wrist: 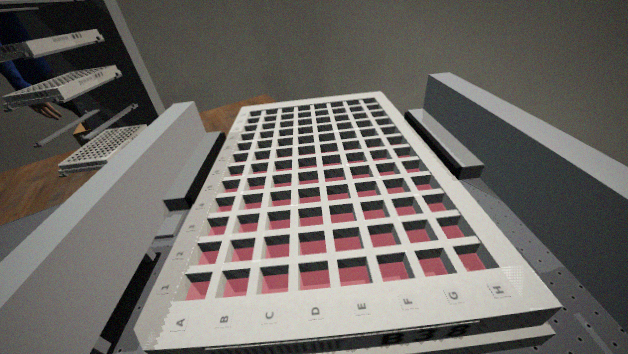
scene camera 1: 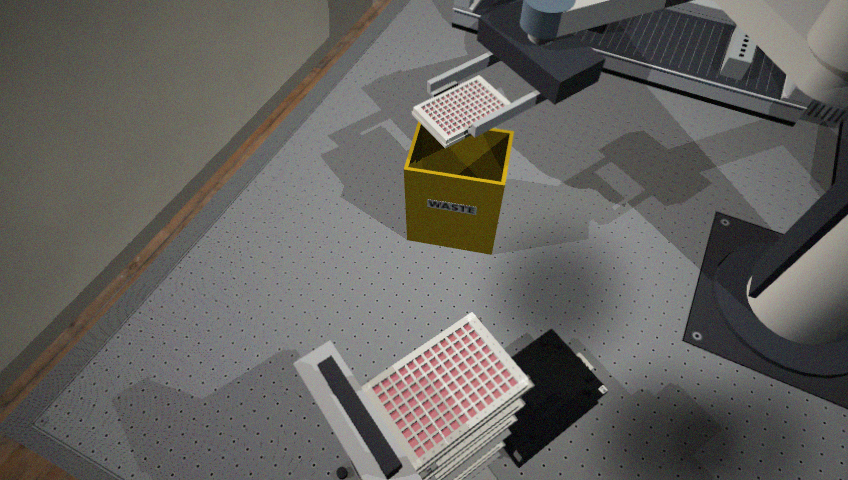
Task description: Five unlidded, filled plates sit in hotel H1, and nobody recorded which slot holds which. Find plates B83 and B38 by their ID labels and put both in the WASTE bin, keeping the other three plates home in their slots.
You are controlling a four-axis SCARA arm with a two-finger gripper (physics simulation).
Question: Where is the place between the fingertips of my gripper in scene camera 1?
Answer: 450,108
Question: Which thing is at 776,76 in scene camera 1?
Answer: A dark ribbed deck.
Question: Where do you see a plate B38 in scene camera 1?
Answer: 447,116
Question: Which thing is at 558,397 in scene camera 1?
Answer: A black stand.
